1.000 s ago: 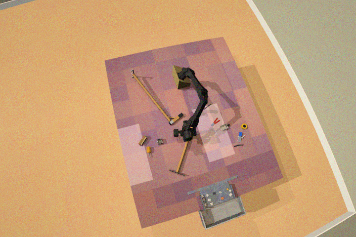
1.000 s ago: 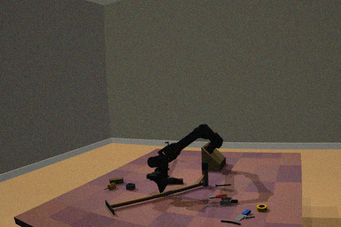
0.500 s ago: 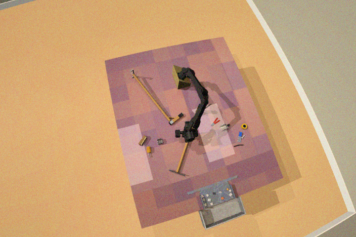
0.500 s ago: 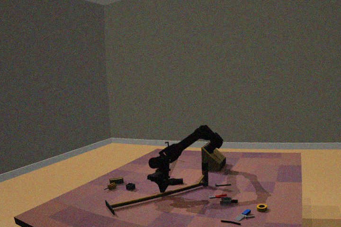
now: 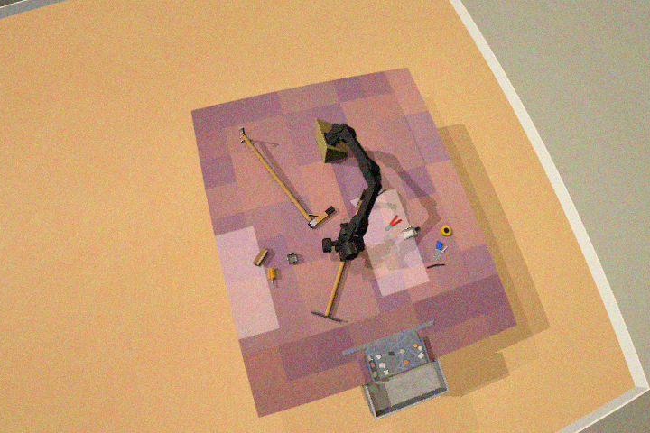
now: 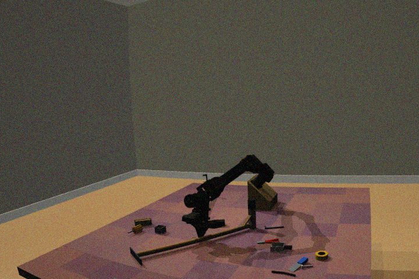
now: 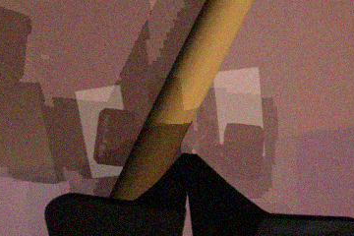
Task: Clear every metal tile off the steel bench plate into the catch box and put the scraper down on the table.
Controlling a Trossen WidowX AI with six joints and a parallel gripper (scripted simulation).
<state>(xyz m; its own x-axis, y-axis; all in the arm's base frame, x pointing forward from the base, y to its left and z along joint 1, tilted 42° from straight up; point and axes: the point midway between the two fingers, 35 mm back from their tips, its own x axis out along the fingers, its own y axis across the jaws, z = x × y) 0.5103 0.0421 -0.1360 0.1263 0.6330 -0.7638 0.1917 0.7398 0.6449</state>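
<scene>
Right now my gripper tip is 2 cm short of the long scraper, 1 cm to the right of it and 5 cm below it. Also, from my gripper tip: grey box (2 cm behind, 23 cm to the right); then orange screwdriver (4 cm ahead, 34 cm to the right, 1 cm above); then wooden block (6 cm behind, 37 cm to the right, 1 cm above).
</scene>
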